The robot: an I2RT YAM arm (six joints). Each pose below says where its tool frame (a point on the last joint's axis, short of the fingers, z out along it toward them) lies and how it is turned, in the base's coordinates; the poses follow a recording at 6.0 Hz.
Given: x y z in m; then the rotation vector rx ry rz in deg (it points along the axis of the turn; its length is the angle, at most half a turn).
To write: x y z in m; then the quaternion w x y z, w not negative. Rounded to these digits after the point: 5 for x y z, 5 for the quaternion.
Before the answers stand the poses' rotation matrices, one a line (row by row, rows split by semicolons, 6 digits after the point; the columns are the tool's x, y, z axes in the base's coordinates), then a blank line. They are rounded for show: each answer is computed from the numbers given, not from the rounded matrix.
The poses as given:
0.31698 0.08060 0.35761 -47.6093 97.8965 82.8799
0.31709 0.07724 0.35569 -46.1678 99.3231 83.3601
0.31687 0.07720 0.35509 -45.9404 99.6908 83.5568
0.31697 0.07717 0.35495 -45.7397 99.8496 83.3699
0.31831 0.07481 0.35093 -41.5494 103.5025 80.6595
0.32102 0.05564 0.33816 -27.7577 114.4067 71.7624
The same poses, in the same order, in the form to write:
-0.519816 -0.845063 0.125137; -0.016010 0.156094 0.987612; -0.854128 0.511373 -0.094670
-0.543313 -0.828939 0.132934; -0.012850 0.166536 0.985952; -0.839432 0.533972 -0.101132
-0.549319 -0.825039 0.132514; -0.013688 0.167446 0.985786; -0.835501 0.539697 -0.103275
-0.550147 -0.823875 0.136264; -0.012941 0.171569 0.985087; -0.834967 0.540180 -0.105050
-0.580480 -0.789573 0.199044; 0.000106 0.244369 0.969682; -0.814275 0.562902 -0.141767
-0.671077 -0.640090 0.374086; 0.058166 0.457565 0.887272; -0.739103 0.617186 -0.269830

0.31698 0.08060 0.35761 0.36797 -0.32356 0.66532 0.56326
0.31709 0.07724 0.35569 0.36128 -0.31276 0.67286 0.56472
0.31687 0.07720 0.35509 0.35877 -0.31085 0.67454 0.56538
0.31697 0.07717 0.35495 0.35929 -0.30957 0.67579 0.56425
0.31831 0.07481 0.35093 0.36129 -0.28148 0.70118 0.54643
0.32102 0.05564 0.33816 0.35939 -0.18788 0.77435 0.48572

